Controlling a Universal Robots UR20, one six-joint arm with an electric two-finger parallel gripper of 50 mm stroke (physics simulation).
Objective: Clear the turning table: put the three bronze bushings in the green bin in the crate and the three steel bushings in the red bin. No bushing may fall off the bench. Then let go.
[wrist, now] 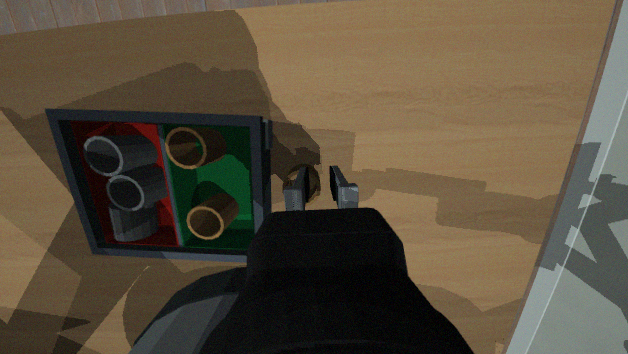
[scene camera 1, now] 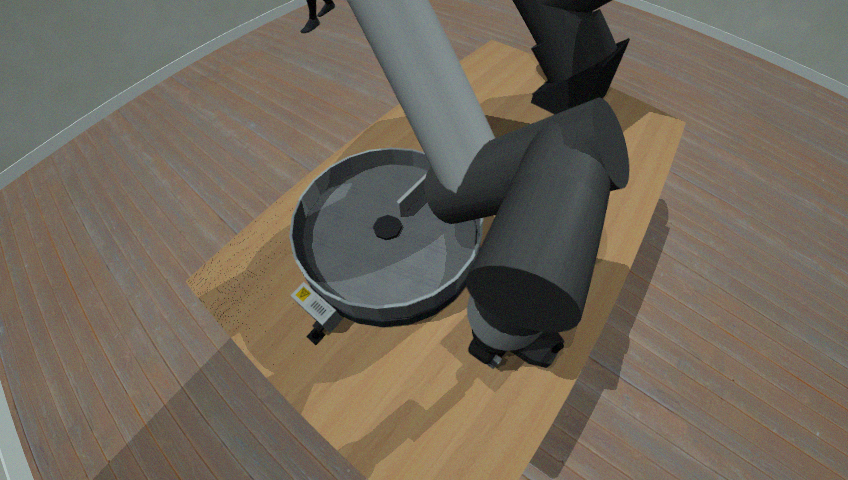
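Where they show: gripper, fingertip midpoint: (wrist: 319, 177) (scene camera 1: 493, 358); arm's base, link origin: (scene camera 1: 581, 64).
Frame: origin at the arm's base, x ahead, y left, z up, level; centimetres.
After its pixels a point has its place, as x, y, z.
In the wrist view, three grey steel bushings (wrist: 141, 148) {72.4, 36.2, -10.9} (wrist: 152, 184) {73.8, 32.6, -9.9} (wrist: 134, 224) {71.6, 28.2, -9.2} lie in the red bin (wrist: 93, 192) {68.1, 31.7, -9.1} of the dark crate (wrist: 150, 115) {76.5, 39.5, -8.1}. Two bronze bushings (wrist: 215, 144) {80.6, 37.1, -10.3} (wrist: 226, 209) {81.3, 30.2, -10.1} lie apart in the green bin (wrist: 220, 175) {79.6, 33.3, -12.5}. A third bronze bushing (wrist: 291, 179) {87.9, 33.2, -12.6} is outside the crate, over the bench just right of its wall, partly hidden behind the left finger. My gripper (wrist: 319, 177) {91.2, 34.6, -9.3} (scene camera 1: 495, 360) {91.2, 34.6, -9.3} is part open, with nothing seen between its fingers. The turning table (scene camera 1: 351, 249) {95.0, -2.9, -7.8} shows no bushing on its visible part; the arm hides some of it.
The bench (scene camera 1: 380, 404) {112.2, 24.7, -13.2} (wrist: 425, 65) {101.8, 46.4, -13.1} carries the turning table and crate. A grey box with a yellow warning label (scene camera 1: 315, 306) {108.9, 2.4, -7.3} sits at the table's rim. A thin blade (scene camera 1: 411, 196) {77.2, -1.9, -4.4} reaches over the table near its dark hub (scene camera 1: 387, 227) {85.8, -1.0, -7.1}. The bench edge runs along the wrist view's right.
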